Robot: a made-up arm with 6 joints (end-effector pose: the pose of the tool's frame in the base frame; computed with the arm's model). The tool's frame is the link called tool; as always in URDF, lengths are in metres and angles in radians. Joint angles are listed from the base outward.
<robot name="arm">
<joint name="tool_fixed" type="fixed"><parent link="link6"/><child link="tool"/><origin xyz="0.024 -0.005 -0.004" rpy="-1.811 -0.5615 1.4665"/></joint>
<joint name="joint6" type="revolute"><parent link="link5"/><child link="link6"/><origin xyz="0.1 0.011 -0.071"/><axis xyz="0 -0.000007 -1"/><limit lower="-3.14" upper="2.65" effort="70" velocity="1.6"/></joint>
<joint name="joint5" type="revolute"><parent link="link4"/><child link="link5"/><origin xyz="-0.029 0.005 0.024"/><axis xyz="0 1 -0.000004"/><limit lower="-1.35" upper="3.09" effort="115" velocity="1.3"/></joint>
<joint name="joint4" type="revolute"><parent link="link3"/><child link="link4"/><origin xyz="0.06 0.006 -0.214"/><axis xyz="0 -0.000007 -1"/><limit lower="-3.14" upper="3.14" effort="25" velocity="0.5"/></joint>
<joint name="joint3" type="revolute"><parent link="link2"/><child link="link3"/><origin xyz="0.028 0.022 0.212"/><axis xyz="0 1 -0.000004"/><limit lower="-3.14" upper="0.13" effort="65" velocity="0.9"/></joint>
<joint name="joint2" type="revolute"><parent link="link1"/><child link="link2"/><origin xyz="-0.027 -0.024 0.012"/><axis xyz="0 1 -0.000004"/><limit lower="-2.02" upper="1.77" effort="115" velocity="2"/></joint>
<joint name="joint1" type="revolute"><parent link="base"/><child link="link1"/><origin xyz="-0.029 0.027 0.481"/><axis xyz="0 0 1"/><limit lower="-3.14" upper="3.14" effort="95" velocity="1.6"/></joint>
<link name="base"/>
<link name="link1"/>
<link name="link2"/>
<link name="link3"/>
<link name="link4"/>
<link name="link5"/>
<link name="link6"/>
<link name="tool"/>
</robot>
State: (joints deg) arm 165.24 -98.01 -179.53 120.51 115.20 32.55
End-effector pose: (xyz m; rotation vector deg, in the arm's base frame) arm 0.4070 -0.2235 0.3240 -123.51 -9.14 49.36
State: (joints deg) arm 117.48 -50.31 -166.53 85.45 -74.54 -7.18
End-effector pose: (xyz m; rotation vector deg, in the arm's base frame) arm 0.1680 -0.1978 0.6740 15.60 45.92 -94.77
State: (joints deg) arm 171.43 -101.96 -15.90 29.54 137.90 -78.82
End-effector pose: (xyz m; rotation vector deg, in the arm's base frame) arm -0.0186 -0.0926 0.5199 -118.23 -39.31 -51.27
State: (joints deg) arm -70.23 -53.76 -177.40 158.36 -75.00 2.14
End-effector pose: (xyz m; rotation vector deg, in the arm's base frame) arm -0.1439 0.2485 0.7023 -59.61 55.31 136.31
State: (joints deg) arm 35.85 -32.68 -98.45 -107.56 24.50 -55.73
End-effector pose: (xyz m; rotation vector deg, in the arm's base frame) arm 0.0325 0.1193 0.8993 53.15 31.38 -85.12
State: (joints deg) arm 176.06 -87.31 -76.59 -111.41 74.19 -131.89
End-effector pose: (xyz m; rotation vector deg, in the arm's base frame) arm 0.1833 0.0941 0.8290 4.12 45.15 -37.64
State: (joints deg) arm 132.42 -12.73 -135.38 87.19 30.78 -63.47
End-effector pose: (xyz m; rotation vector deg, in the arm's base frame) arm -0.0349 0.0717 1.0232 121.63 -67.25 -67.54
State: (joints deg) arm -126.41 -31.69 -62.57 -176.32 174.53 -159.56
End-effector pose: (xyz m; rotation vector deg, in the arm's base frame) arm -0.0522 0.0501 0.8697 -9.87 31.97 -63.77
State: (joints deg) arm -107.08 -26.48 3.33 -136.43 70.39 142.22
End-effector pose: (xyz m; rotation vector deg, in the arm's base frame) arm -0.1118 -0.0708 0.4730 174.69 -36.53 -19.77
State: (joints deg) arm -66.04 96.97 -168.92 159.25 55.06 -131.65
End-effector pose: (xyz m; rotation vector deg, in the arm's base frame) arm 0.1606 -0.4406 0.4503 96.53 88.97 53.02
